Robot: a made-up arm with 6 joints.
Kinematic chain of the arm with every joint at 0, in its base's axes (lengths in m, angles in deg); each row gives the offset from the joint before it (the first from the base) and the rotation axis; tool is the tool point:
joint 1: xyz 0 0 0.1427 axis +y
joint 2: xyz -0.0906 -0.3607 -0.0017 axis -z
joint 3: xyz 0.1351 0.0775 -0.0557 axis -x
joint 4: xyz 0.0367 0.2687 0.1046 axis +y
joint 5: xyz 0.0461 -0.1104 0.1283 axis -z
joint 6: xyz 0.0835 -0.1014 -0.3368 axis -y
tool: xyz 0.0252 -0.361 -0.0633
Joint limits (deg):
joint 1: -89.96..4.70
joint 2: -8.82..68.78
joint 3: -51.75..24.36
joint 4: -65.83..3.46
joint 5: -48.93..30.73
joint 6: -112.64..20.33
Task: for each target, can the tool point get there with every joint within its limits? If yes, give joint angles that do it. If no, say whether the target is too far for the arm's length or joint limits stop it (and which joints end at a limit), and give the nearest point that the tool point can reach.
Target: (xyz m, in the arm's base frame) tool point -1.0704 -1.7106 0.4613
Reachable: no: too far | nearest point -0.3754 -0.9219 0.2771 | short by 1.067 m
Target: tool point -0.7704 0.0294 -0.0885
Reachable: no: joint limits stop it (at a limit: joint 1, joint 2, joint 4, joint 5) | nearest point -0.2754 -0.4134 -0.0029 | short by 0.670 m
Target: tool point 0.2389 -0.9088 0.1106
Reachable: yes | joints -48.27 59.35 -43.05 -26.92 -28.48 -35.46
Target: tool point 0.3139 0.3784 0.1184
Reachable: no: joint limits stop it (at a limit: joint 2, joint 3, joint 4, joint 5) | nearest point 0.5444 -0.0745 0.1006 | short by 0.508 m
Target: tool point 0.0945 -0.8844 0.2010
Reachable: yes | joints -71.77 47.76 -15.88 -47.68 -5.27 1.12
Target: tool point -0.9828 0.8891 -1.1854
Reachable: no: too far | nearest point -0.0691 -0.2982 -0.2322 | short by 1.776 m
